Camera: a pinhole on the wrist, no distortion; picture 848 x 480 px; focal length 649.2 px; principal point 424.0 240.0 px. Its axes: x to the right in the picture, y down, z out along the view. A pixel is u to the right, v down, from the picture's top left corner.
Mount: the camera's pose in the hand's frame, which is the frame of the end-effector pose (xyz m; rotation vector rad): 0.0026 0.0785 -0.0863 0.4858 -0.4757 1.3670
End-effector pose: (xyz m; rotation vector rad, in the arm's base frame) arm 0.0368 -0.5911 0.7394 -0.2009 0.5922 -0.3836
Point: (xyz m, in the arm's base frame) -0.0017 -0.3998 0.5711
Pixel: behind the camera
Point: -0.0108 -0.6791 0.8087
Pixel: 115 294
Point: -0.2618 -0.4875 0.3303
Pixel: behind the camera
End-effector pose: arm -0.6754 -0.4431 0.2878 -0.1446 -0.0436 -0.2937
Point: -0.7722 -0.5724 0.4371
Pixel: 264 291
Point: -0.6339 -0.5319 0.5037
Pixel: 490 74
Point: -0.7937 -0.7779 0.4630
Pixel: 68 177
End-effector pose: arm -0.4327 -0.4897 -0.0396 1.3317 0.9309 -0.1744
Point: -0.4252 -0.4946 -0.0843
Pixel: 301 58
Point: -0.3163 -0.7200 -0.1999
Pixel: 528 81
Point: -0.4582 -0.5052 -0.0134
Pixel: 323 436
